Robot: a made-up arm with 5 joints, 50 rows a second.
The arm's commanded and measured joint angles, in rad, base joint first. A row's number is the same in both.
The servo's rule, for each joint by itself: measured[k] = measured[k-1] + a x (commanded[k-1-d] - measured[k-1]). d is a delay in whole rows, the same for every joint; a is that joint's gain. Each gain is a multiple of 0.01, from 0.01 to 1. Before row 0 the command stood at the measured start. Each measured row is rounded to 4 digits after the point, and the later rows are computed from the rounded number. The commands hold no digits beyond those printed.
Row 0, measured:
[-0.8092 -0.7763 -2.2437 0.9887 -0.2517]
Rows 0 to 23, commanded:
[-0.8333 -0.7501 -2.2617 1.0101 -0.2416]
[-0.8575 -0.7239 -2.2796 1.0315 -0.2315]
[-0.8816 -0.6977 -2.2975 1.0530 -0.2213]
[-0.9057 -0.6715 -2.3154 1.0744 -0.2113]
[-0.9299 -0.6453 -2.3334 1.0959 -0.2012]
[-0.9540 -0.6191 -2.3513 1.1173 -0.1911]
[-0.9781 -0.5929 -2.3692 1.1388 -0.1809]
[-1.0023 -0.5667 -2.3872 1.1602 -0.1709]
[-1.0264 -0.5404 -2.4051 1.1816 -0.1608]
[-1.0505 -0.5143 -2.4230 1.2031 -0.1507]
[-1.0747 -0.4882 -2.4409 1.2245 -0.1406]
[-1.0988 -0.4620 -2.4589 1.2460 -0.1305]
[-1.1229 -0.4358 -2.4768 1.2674 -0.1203]
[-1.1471 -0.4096 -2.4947 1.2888 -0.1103]
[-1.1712 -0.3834 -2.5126 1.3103 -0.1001]
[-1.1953 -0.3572 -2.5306 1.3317 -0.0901]
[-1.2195 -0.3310 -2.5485 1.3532 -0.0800]
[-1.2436 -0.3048 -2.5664 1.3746 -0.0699]
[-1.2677 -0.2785 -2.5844 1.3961 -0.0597]
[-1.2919 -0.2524 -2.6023 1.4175 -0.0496]
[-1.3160 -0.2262 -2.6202 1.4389 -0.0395]
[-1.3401 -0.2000 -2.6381 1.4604 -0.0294]
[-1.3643 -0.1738 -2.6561 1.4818 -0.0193]
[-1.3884 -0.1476 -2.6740 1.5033 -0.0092]
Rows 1 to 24, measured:
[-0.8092 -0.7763 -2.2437 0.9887 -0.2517]
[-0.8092 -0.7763 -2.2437 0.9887 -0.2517]
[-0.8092 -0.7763 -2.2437 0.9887 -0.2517]
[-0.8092 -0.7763 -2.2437 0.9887 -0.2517]
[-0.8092 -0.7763 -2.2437 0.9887 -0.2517]
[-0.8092 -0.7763 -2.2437 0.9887 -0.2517]
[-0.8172 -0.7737 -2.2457 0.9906 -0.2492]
[-0.8305 -0.7687 -2.2494 0.9943 -0.2448]
[-0.8474 -0.7616 -2.2547 0.9996 -0.2389]
[-0.8666 -0.7526 -2.2614 1.0063 -0.2320]
[-0.8875 -0.7419 -2.2693 1.0144 -0.2243]
[-0.9094 -0.7296 -2.2783 1.0237 -0.2160]
[-0.9321 -0.7159 -2.2883 1.0341 -0.2072]
[-0.9553 -0.7010 -2.2992 1.0454 -0.1981]
[-0.9788 -0.6849 -2.3108 1.0577 -0.1888]
[-1.0025 -0.6678 -2.3231 1.0708 -0.1793]
[-1.0263 -0.6498 -2.3361 1.0846 -0.1696]
[-1.0502 -0.6310 -2.3496 1.0991 -0.1598]
[-1.0742 -0.6115 -2.3636 1.1142 -0.1499]
[-1.0983 -0.5913 -2.3780 1.1299 -0.1400]
[-1.1224 -0.5705 -2.3928 1.1461 -0.1300]
[-1.1465 -0.5492 -2.4080 1.1628 -0.1200]
[-1.1706 -0.5274 -2.4235 1.1799 -0.1100]
[-1.1947 -0.5051 -2.4392 1.1974 -0.1000]
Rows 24 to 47, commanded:
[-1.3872 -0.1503 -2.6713 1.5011 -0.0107]
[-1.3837 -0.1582 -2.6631 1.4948 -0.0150]
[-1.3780 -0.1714 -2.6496 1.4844 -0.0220]
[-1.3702 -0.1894 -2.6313 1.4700 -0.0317]
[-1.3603 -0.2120 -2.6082 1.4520 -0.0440]
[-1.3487 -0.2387 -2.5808 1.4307 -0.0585]
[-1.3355 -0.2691 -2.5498 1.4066 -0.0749]
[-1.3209 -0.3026 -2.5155 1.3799 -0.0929]
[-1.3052 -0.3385 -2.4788 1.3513 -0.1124]
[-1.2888 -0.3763 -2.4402 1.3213 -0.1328]
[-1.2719 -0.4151 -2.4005 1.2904 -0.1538]
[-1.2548 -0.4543 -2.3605 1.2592 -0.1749]
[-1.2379 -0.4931 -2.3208 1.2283 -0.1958]
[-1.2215 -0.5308 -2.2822 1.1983 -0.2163]
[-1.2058 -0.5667 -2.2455 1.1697 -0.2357]
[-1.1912 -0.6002 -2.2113 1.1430 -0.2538]
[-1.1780 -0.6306 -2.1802 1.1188 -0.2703]
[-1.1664 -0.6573 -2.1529 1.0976 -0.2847]
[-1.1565 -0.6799 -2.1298 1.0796 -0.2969]
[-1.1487 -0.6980 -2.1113 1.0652 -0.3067]
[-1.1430 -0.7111 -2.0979 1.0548 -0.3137]
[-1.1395 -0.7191 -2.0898 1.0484 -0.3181]
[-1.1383 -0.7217 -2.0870 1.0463 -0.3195]
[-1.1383 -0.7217 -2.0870 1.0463 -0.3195]
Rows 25 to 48, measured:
[-1.2188 -0.4824 -2.4552 1.2153 -0.0899]
[-1.2429 -0.4594 -2.4714 1.2335 -0.0798]
[-1.2670 -0.4361 -2.4878 1.2520 -0.0697]
[-1.2911 -0.4125 -2.5043 1.2708 -0.0596]
[-1.3153 -0.3886 -2.5210 1.2898 -0.0495]
[-1.3394 -0.3645 -2.5378 1.3090 -0.0394]
[-1.3552 -0.3431 -2.5525 1.3263 -0.0322]
[-1.3646 -0.3246 -2.5647 1.3415 -0.0279]
[-1.3690 -0.3093 -2.5740 1.3544 -0.0264]
[-1.3694 -0.2973 -2.5803 1.3648 -0.0277]
[-1.3664 -0.2888 -2.5834 1.3726 -0.0318]
[-1.3606 -0.2838 -2.5831 1.3778 -0.0385]
[-1.3523 -0.2823 -2.5794 1.3804 -0.0476]
[-1.3419 -0.2843 -2.5724 1.3804 -0.0589]
[-1.3298 -0.2897 -2.5621 1.3778 -0.0723]
[-1.3163 -0.2984 -2.5487 1.3727 -0.0874]
[-1.3016 -0.3101 -2.5324 1.3653 -0.1040]
[-1.2862 -0.3245 -2.5135 1.3558 -0.1217]
[-1.2703 -0.3414 -2.4923 1.3443 -0.1402]
[-1.2542 -0.3603 -2.4692 1.3312 -0.1592]
[-1.2382 -0.3809 -2.4446 1.3167 -0.1783]
[-1.2227 -0.4028 -2.4189 1.3011 -0.1972]
[-1.2079 -0.4256 -2.3926 1.2847 -0.2155]
[-1.1942 -0.4488 -2.3662 1.2679 -0.2328]

